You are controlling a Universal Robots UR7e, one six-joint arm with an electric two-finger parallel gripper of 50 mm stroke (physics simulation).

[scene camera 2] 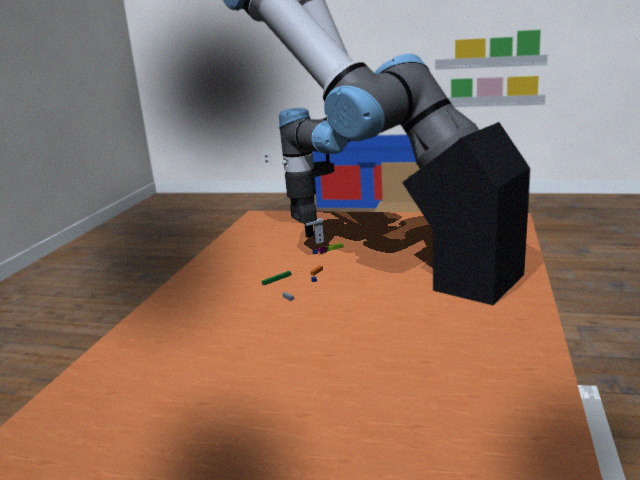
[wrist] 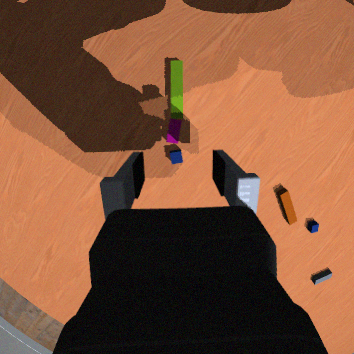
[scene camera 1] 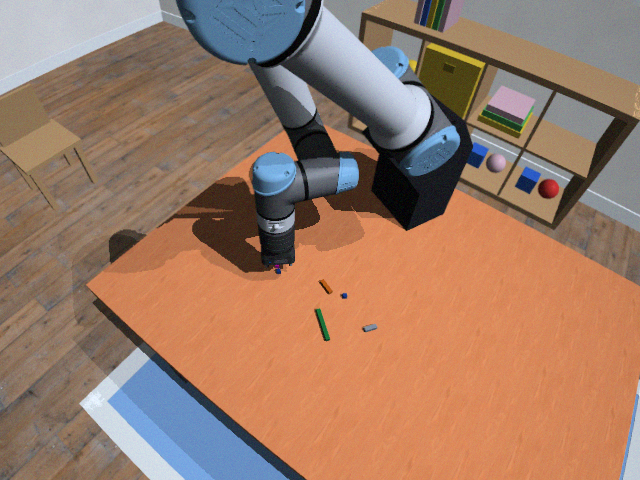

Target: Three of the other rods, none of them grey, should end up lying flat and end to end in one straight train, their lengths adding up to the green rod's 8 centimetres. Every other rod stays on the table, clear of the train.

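Frame: origin at the arm's base, x ahead, y left, z up, level; centimetres.
Seen in the pictures: gripper, fingertip midpoint: [scene camera 2: 314, 239] [wrist: 177, 164] [scene camera 1: 278, 263]; arm's base, link origin: [scene camera 2: 450, 151].
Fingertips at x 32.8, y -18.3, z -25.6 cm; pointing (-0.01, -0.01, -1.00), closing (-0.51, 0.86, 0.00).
Pixels of each thing's top centre, then the offset from my fingertips to it. Level surfaces: height alone.
- lime rod, top centre: [wrist: 176, 88] [scene camera 2: 334, 245] dx -4.9, dy -2.8, dz -3.0 cm
- magenta rod, top centre: [wrist: 173, 130] [scene camera 1: 277, 262] [scene camera 2: 322, 247] dx -1.7, dy -1.3, dz -3.0 cm
- green rod, top centre: [scene camera 1: 323, 323] [scene camera 2: 276, 276] dx +8.6, dy +16.0, dz -3.0 cm
- orange rod, top centre: [wrist: 288, 208] [scene camera 1: 326, 285] [scene camera 2: 316, 268] dx -1.0, dy +12.6, dz -3.0 cm
- second small blue rod, top centre: [wrist: 314, 228] [scene camera 2: 313, 277] [scene camera 1: 345, 294] dx -0.6, dy +17.7, dz -3.0 cm
- grey rod, top centre: [wrist: 323, 278] [scene camera 2: 288, 294] [scene camera 1: 370, 327] dx +4.7, dy +26.4, dz -3.0 cm
- orange table, surface height: dz -4.0 cm
A lime rod [scene camera 2: 334, 246] [wrist: 176, 87] lies flat. A magenta rod [scene camera 1: 277, 266] [scene camera 2: 322, 250] [wrist: 173, 131] meets its near end, turned slightly out of line. A small blue rod [scene camera 1: 278, 271] [scene camera 2: 314, 251] [wrist: 176, 157] lies past the magenta rod's other end, slightly turned, with a narrow gap between them in the wrist view. My gripper [scene camera 1: 279, 265] [scene camera 2: 314, 239] [wrist: 177, 164] is open and empty, above the small blue rod. The green rod [scene camera 1: 322, 324] [scene camera 2: 276, 277] lies apart. The lime rod is hidden in scene camera 1.
An orange rod [scene camera 1: 325, 286] [scene camera 2: 316, 270] [wrist: 288, 206], a second small blue rod [scene camera 1: 344, 295] [scene camera 2: 313, 279] [wrist: 313, 226] and a grey rod [scene camera 1: 369, 327] [scene camera 2: 287, 296] [wrist: 321, 276] lie separately on the orange table [scene camera 1: 465, 335]. The arm's black base [scene camera 1: 413, 191] [scene camera 2: 465, 232] stands on the table.
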